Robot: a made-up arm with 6 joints.
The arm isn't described. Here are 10 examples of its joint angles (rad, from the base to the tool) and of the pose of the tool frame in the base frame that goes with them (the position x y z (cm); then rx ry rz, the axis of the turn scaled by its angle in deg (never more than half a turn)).
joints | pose
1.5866 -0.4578 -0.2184 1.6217 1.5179 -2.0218 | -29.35 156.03 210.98 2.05 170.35 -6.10
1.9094 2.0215 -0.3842 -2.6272 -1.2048 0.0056 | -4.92 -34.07 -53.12 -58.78 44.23 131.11
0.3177 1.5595 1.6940 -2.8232 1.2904 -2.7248 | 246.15 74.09 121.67 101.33 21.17 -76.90
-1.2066 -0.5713 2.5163 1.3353 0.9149 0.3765 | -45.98 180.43 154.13 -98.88 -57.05 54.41
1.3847 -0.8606 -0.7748 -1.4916 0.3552 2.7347 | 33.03 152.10 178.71 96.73 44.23 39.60
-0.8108 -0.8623 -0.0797 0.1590 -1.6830 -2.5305 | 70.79 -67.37 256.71 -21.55 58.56 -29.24
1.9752 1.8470 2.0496 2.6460 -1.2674 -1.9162 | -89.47 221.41 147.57 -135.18 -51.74 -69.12
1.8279 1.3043 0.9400 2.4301 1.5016 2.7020 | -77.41 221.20 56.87 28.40 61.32 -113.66
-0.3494 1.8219 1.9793 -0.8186 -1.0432 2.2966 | 247.42 -73.73 119.11 83.93 38.27 -11.72
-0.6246 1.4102 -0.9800 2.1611 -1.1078 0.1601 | -22.89 4.96 -16.15 -5.65 78.53 -77.39
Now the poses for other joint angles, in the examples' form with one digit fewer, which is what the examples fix.
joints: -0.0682 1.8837 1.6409 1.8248 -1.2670 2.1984
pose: 251.1 -30.7 59.7 -63.3 26.1 -67.0
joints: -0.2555 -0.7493 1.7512 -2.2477 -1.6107 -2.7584
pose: -151.5 55.6 231.1 -74.9 -51.7 106.3
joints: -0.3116 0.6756 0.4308 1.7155 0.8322 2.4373
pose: 234.0 -54.0 119.2 -52.8 -7.7 38.7
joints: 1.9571 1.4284 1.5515 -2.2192 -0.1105 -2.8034
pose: -104.5 242.2 151.7 71.9 90.1 83.8
